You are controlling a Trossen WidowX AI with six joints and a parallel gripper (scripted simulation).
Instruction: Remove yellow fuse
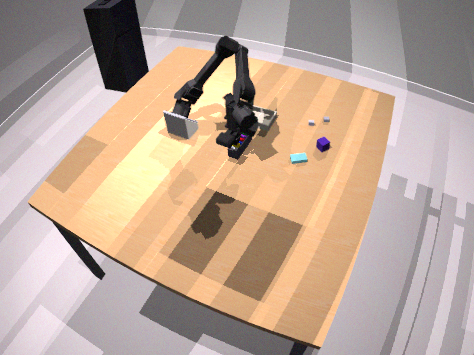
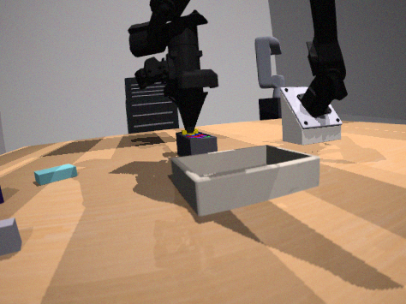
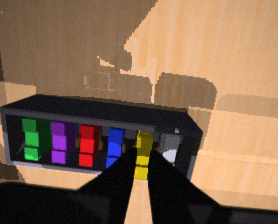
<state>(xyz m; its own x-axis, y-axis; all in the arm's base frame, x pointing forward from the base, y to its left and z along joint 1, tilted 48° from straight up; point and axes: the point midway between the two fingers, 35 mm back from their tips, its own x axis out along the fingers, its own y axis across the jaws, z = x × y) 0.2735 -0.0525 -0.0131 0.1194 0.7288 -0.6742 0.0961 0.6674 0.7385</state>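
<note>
The white fuse is 2 cm to the right of my gripper tip and 2 cm below it. Also, from my gripper tip: blue fuse (2 cm to the left, 2 cm below); then yellow fuse (1 cm below); then red fuse (4 cm to the left, 2 cm below).
</note>
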